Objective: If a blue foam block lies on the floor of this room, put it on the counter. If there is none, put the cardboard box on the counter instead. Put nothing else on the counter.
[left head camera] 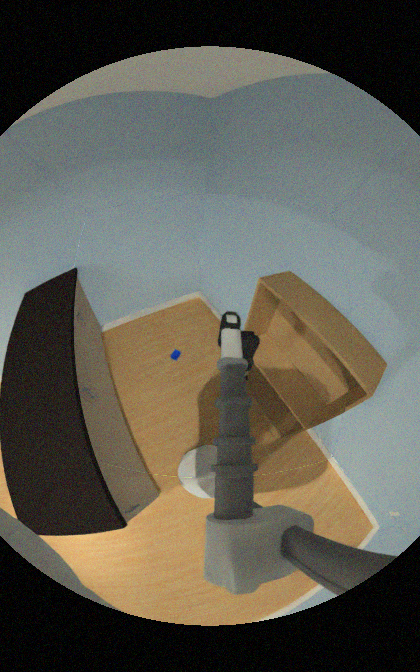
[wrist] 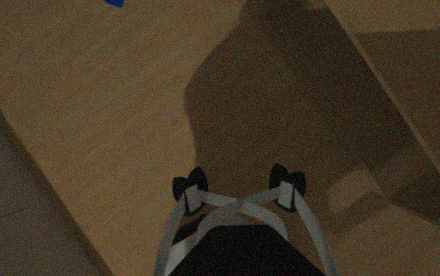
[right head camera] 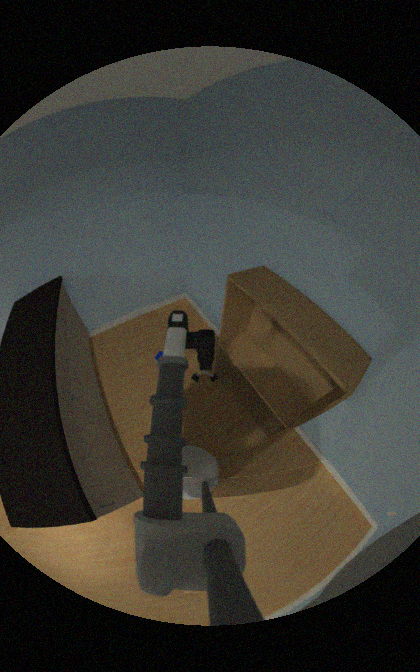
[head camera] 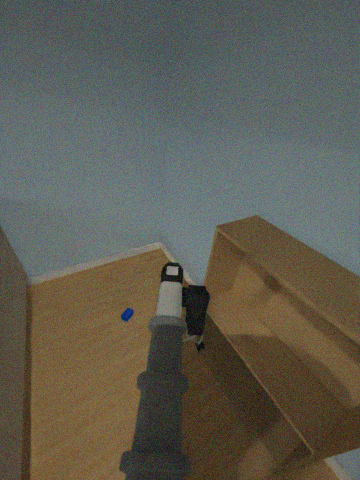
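Note:
A small blue foam block point(head camera: 127, 314) point(left head camera: 175, 355) point(right head camera: 159, 356) point(wrist: 115, 2) lies on the floor, left of my arm in the head views; my arm partly covers it in the right head view, and part of it shows at the top edge of the wrist view. My gripper point(wrist: 238, 181) point(right head camera: 205, 377) is open and empty, pointing down above the floor, to the right of the block. The counter point(left head camera: 40, 415) point(right head camera: 32, 415), with a dark top and grey side, stands at the left. The cardboard box does not show in these views.
A wooden shelf unit point(head camera: 300, 250) point(left head camera: 330, 315) point(right head camera: 305, 310) with an open front stands on the right, close beside my gripper. Blue walls meet in a corner behind the block. My round base point(left head camera: 192, 472) point(right head camera: 200, 467) is on the floor between counter and shelf unit.

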